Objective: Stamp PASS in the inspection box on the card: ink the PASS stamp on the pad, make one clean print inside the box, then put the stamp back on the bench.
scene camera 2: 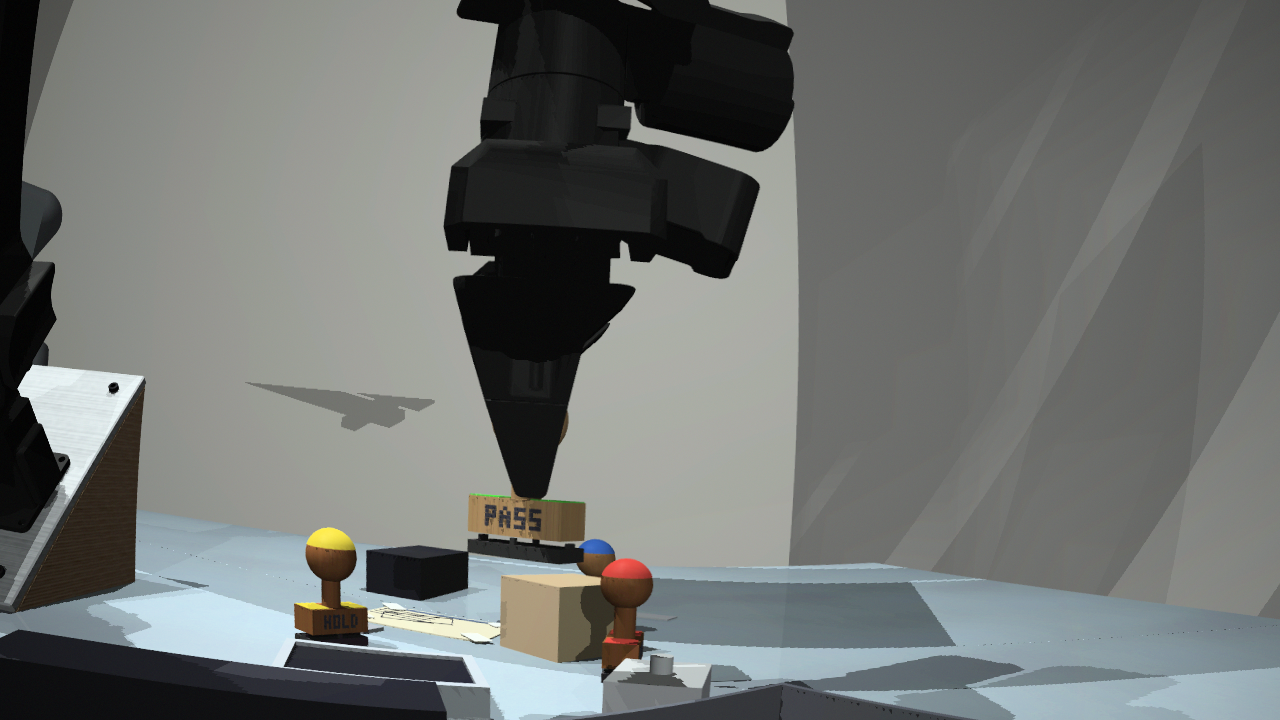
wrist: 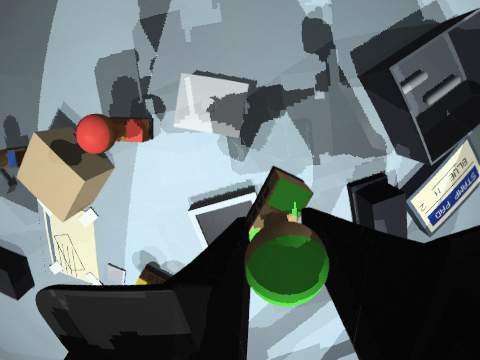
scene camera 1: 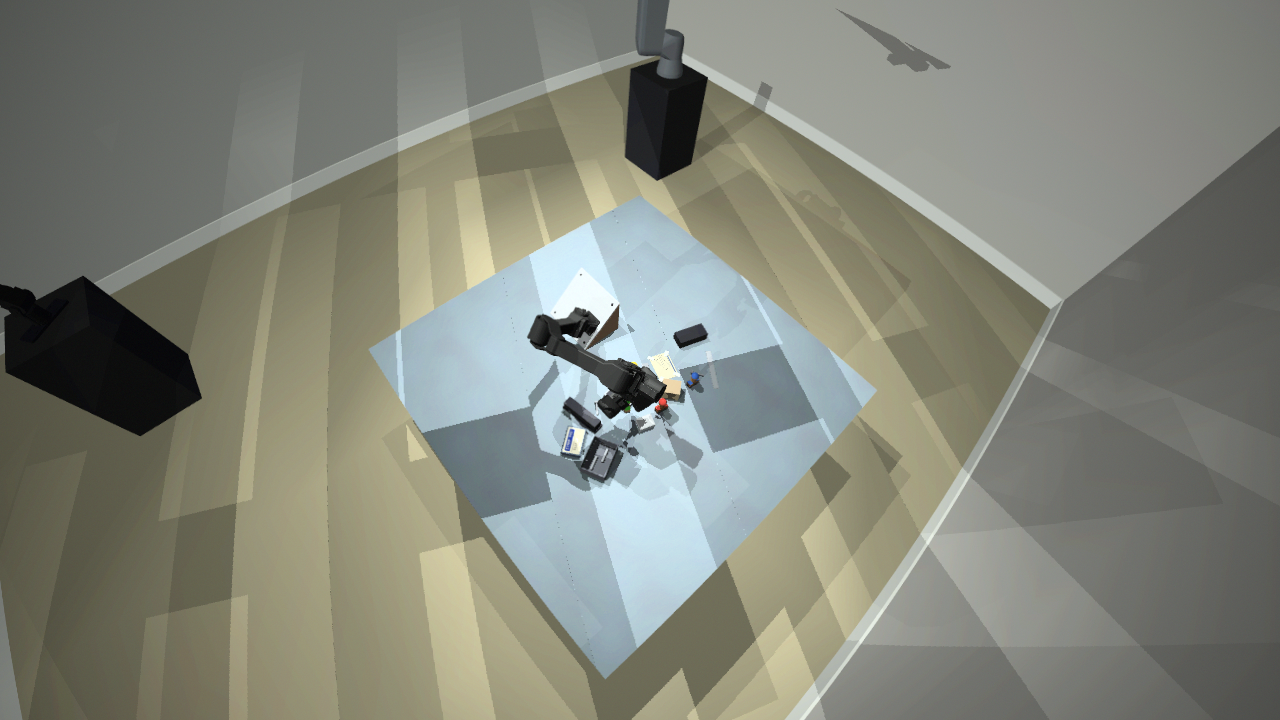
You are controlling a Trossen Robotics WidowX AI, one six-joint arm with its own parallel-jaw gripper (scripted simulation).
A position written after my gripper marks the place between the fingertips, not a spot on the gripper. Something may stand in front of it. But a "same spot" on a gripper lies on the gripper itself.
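My gripper is visible in scene camera 1 [627, 404], in scene camera 2 and in the wrist view. A single spot on my gripper [wrist: 388, 290] is the same spot as [scene camera 2: 585, 342].
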